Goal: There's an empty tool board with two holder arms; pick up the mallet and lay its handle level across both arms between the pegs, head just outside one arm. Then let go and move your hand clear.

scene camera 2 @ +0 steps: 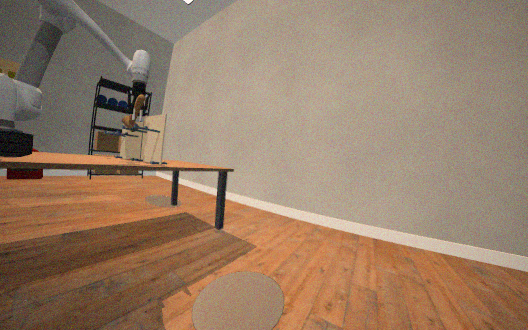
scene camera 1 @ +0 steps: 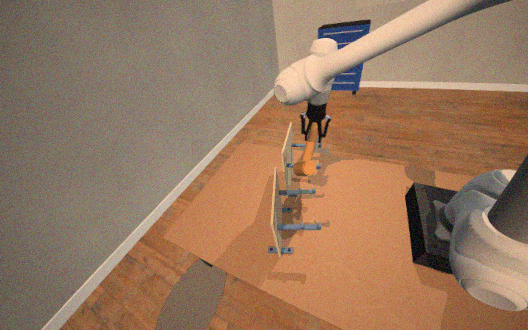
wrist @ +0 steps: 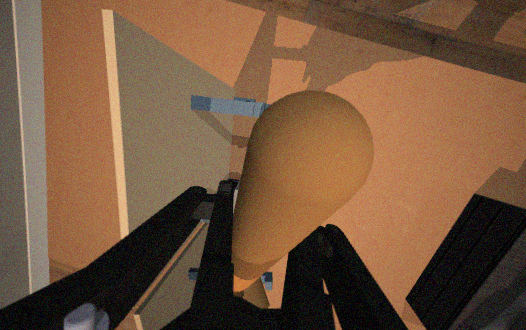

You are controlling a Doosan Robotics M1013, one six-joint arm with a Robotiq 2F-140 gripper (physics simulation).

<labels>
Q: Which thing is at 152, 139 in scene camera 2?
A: A tool board.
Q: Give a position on a tool board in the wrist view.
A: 172, 121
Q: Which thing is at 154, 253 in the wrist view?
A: My gripper.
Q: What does my gripper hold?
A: An orange mallet.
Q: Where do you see an orange mallet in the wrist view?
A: At 310, 152
</labels>
